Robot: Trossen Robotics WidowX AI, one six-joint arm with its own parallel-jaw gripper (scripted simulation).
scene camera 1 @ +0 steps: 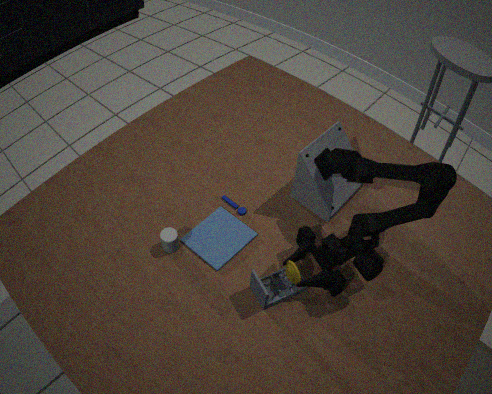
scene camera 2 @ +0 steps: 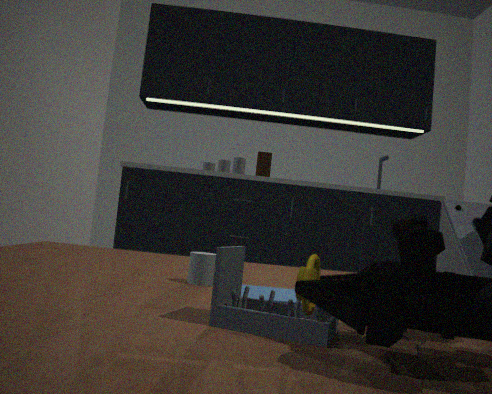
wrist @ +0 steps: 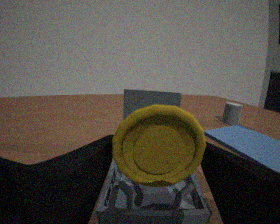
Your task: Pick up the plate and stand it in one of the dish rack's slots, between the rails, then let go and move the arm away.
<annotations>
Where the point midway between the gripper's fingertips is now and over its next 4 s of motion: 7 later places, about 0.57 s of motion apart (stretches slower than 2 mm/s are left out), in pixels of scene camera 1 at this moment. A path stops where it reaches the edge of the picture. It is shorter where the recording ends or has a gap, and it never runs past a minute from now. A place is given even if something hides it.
My gripper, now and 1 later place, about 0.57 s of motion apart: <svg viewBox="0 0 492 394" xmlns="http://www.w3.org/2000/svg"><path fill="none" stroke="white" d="M290 274L295 260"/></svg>
</annotations>
